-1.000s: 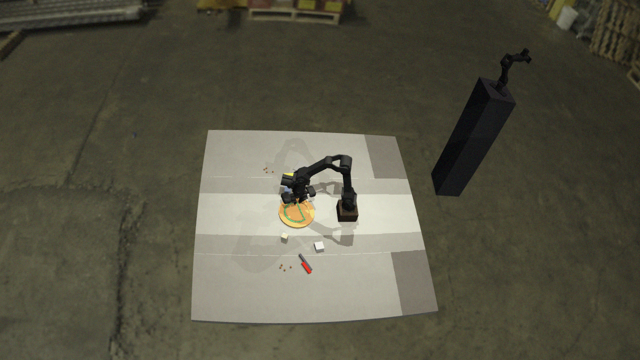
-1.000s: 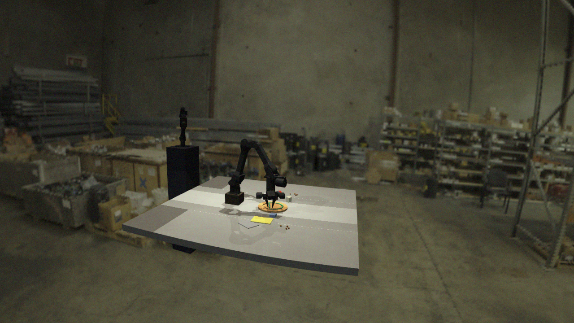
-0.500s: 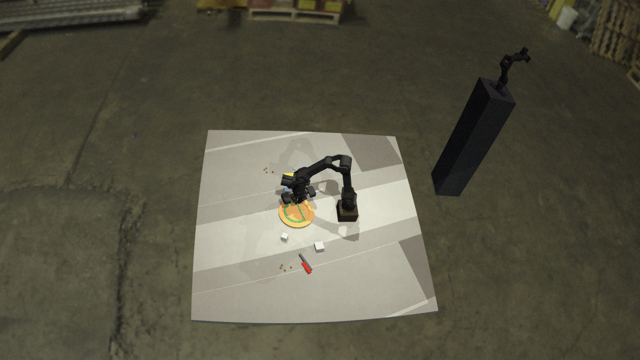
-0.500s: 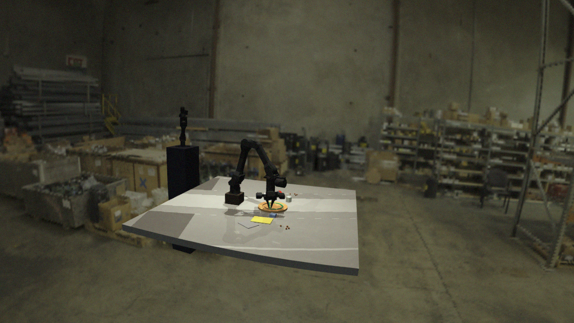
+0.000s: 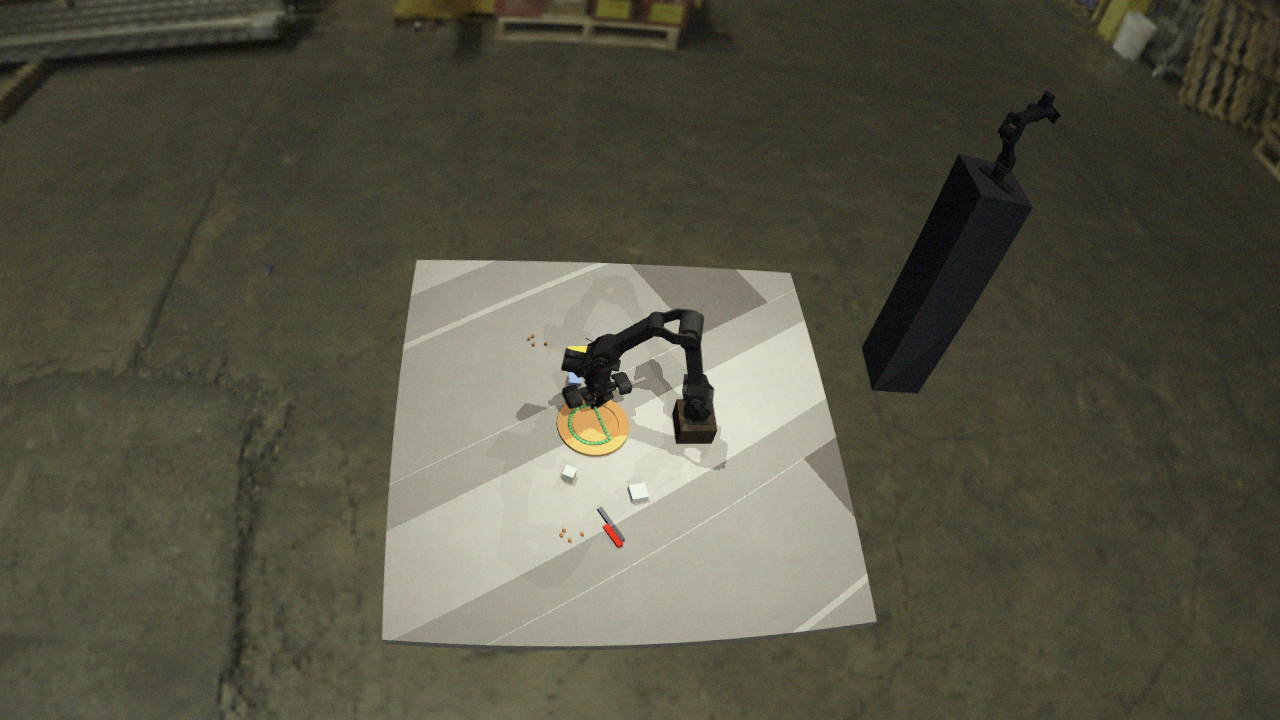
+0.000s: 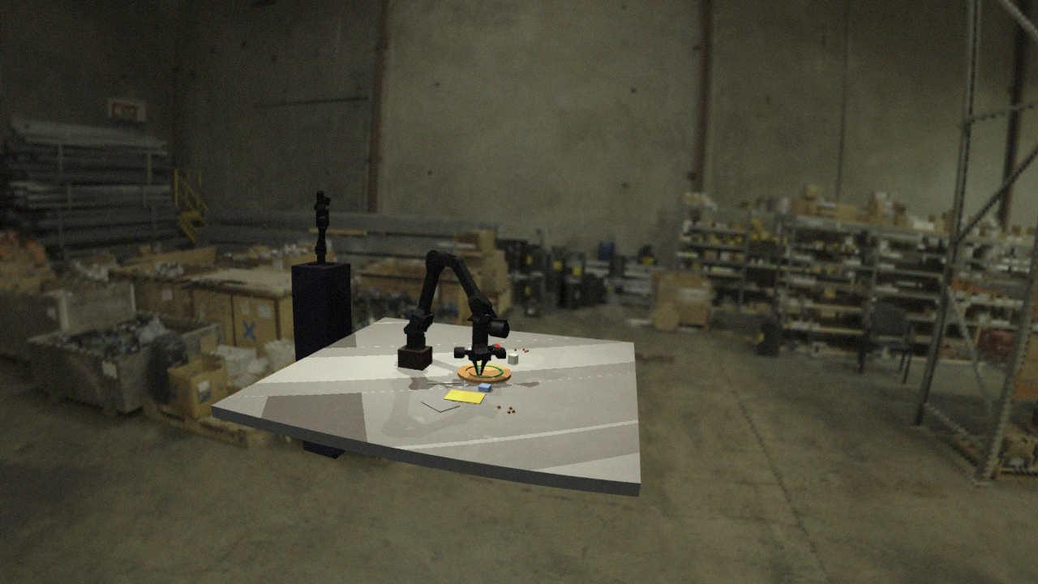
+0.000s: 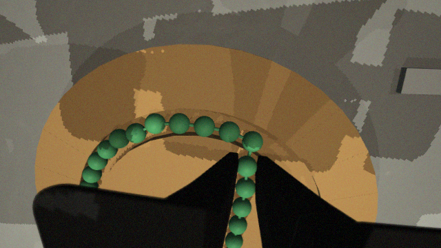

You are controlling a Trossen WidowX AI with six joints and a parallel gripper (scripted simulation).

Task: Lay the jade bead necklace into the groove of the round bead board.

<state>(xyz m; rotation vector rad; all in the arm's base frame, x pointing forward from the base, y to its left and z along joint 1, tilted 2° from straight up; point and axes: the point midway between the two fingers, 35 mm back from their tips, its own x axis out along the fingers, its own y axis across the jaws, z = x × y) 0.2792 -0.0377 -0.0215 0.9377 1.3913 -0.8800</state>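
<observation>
The blue block is 60 mm ahead of my gripper tip, 100 mm to the right of it and 10 mm below it. The rest, counted from my gripper tip: yellow pad: 20 mm ahead, 180 mm to the right, 10 mm below; then white strip: 100 mm behind, 100 mm to the right, 10 mm below; then cream cube: 60 mm ahead, 230 mm to the left.
</observation>
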